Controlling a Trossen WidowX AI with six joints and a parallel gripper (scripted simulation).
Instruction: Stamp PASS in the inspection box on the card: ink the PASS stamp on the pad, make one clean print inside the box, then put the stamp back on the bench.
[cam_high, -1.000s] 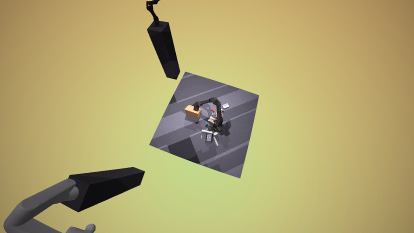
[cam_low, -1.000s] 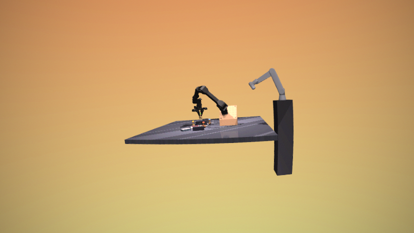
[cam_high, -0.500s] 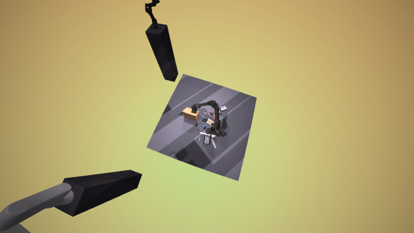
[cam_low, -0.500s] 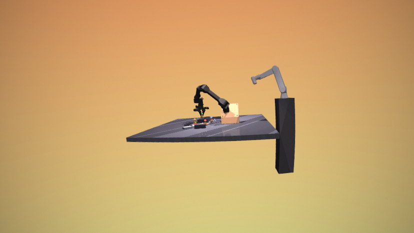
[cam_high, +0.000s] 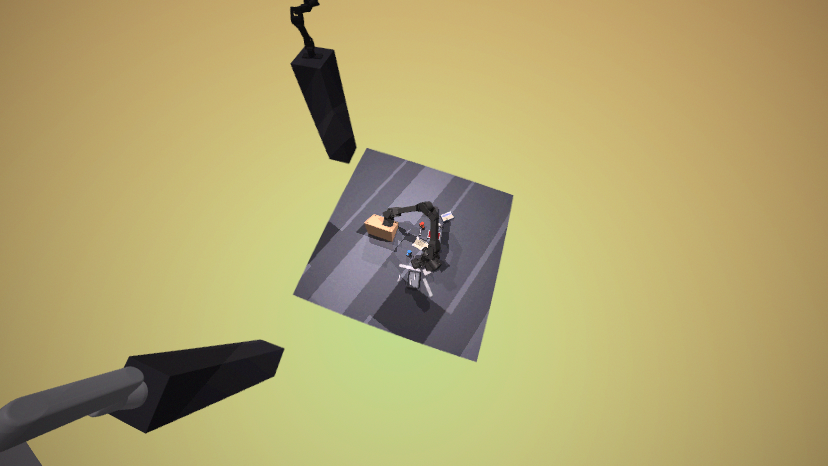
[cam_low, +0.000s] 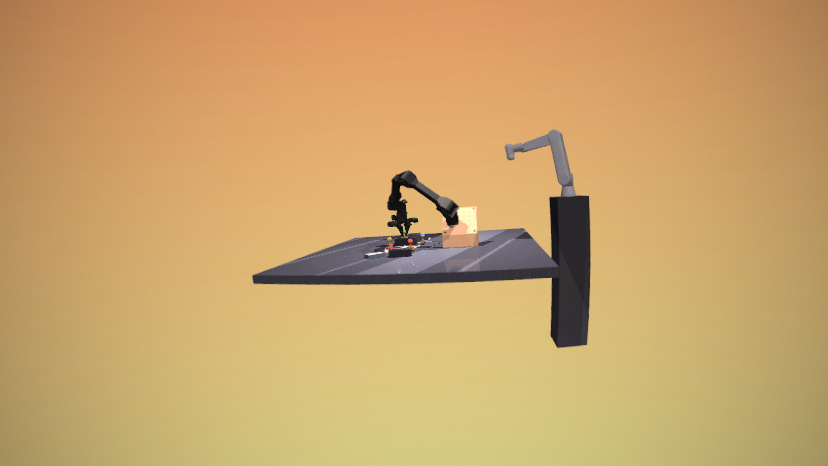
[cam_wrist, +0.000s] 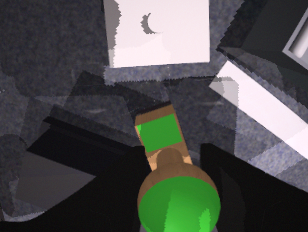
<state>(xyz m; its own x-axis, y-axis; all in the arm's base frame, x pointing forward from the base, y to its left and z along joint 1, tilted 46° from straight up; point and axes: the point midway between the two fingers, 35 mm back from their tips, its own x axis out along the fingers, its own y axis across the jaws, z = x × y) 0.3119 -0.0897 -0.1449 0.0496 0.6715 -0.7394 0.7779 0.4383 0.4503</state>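
Right now the dark flat slab is 40 mm to the left of my gripper tip, 30 mm below it and 10 mm behind it. Also, from my gripper tip: grey block 40 mm to the right, 40 mm ahead, 30 mm below; then blue stamp 120 mm behind, 50 mm to the left, 30 mm below; then green-topped stamp 10 mm below.
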